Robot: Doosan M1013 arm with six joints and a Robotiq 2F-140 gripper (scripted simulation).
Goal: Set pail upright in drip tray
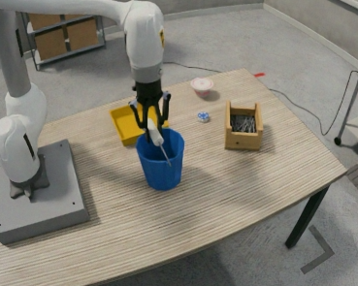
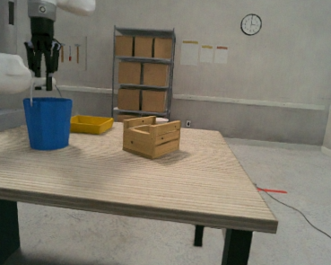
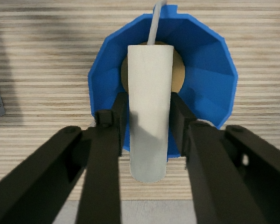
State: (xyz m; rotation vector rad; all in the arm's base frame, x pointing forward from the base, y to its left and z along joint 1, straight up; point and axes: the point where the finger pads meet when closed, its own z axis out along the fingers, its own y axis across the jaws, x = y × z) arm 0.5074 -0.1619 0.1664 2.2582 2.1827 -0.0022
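The white handle grip lies 10 mm ahead of my hand and 30 mm below it. The rest, counted from my hand: blue-and-white disc: 310 mm ahead, 230 mm to the left, 230 mm below; yellow drip tray: 30 mm ahead, 330 mm to the left, 230 mm below; blue pail: 10 mm ahead, 90 mm below.
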